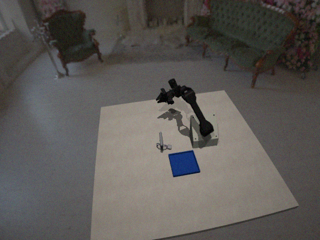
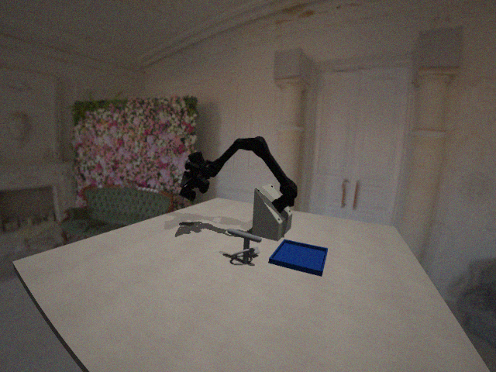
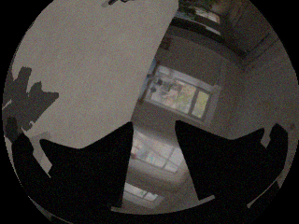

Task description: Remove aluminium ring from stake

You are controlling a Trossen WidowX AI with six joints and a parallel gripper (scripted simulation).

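Now: gripper tip 320 mm to the right of the aluminium ring, 190 mm above it and 20 mm short of it. Round my gripper tip: blue tray 500 mm to the left, 210 mm below, 100 mm behind.
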